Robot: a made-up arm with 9 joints. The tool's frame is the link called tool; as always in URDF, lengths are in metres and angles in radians.
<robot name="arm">
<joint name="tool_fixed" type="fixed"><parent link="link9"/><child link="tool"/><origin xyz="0.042 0.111 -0.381" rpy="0 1.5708 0"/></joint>
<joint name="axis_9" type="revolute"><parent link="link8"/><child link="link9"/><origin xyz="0.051 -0.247 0.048" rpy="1.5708 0 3.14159"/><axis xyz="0 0 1"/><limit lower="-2.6" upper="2.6"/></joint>
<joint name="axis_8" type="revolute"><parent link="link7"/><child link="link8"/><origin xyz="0.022 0.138 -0.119" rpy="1.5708 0 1.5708"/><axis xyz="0 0 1"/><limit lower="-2.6" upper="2.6"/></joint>
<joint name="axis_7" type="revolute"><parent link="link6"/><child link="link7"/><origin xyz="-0.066 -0.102 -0.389" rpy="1.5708 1.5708 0"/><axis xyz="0 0 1"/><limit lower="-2.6" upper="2.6"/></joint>
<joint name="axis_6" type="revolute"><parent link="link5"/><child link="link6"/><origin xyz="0.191 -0.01 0.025" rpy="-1.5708 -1.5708 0"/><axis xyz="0 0 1"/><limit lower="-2.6" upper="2.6"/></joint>
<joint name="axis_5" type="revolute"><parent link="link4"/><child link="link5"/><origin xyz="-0.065 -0.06 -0.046" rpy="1.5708 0 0"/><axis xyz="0 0 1"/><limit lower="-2.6" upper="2.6"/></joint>
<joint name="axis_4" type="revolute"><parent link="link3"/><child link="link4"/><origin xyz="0.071 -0.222 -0.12" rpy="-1.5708 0 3.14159"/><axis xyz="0 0 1"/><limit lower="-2.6" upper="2.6"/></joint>
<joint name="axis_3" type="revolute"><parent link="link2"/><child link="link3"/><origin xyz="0.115 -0.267 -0.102" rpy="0 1.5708 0"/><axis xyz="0 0 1"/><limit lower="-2.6" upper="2.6"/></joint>
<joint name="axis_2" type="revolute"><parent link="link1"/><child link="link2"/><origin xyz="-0.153 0.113 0.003" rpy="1.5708 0 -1.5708"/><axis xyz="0 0 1"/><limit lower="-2.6" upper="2.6"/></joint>
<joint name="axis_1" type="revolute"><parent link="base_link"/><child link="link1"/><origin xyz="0 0 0.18" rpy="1.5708 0 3.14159"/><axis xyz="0 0 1"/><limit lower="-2.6" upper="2.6"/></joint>
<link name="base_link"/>
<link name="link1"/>
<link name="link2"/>
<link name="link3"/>
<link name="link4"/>
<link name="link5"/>
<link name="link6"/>
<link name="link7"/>
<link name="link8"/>
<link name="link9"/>
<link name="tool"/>
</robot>
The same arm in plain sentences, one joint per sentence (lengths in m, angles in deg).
The arm has nine revolute joints in a row. What follows holds with every joint at zero, and every direction is one of the base frame's. The first joint is mounted 0.1800 m along +z from the base frame's origin and turns about +y, from -148.97 to 148.97 deg. The second joint is mounted 0.1530 m along +x and 0.0030 m along +y and 0.1130 m along +z from the first joint and turns about +x, from -148.97 to 148.97 deg. The third joint is mounted 0.1020 m along -x and 0.2670 m along -y and 0.1150 m along -z from the second joint and turns about -z, from -148.97 to 148.97 deg. The fourth joint is mounted 0.0710 m along -x and 0.2220 m along -y and 0.1200 m along +z from the third joint and turns about -y, from -148.97 to 148.97 deg. The fifth joint is mounted 0.0650 m along -x and 0.0460 m along +y and 0.0600 m along -z from the fourth joint and turns about -z, from -148.97 to 148.97 deg. The sixth joint is mounted 0.1910 m along +x and 0.0100 m along +y and 0.0250 m along -z from the fifth joint and turns about -y, from -148.97 to 148.97 deg. The seventh joint is mounted 0.1020 m along -x and 0.3890 m along +y and 0.0660 m along +z from the sixth joint and turns about -x, from -148.97 to 148.97 deg. The eighth joint is mounted 0.1190 m along +x and 0.0220 m along +y and 0.1380 m along -z from the seventh joint and turns about +y, from -148.97 to 148.97 deg. The ninth joint is mounted 0.2470 m along +x and 0.0480 m along +y and 0.0510 m along -z from the eighth joint and turns about -x, from -148.97 to 148.97 deg. The tool frame, which is the frame that the pose is given for, is mounted 0.3810 m along +x and 0.1110 m along +y and 0.0420 m along +z from the ninth joint; its axes are the base frame's turned by roll 0.00, pitch 0.00 and yaw 0.00 deg (as in URDF: about the fixed x, then y, then z).
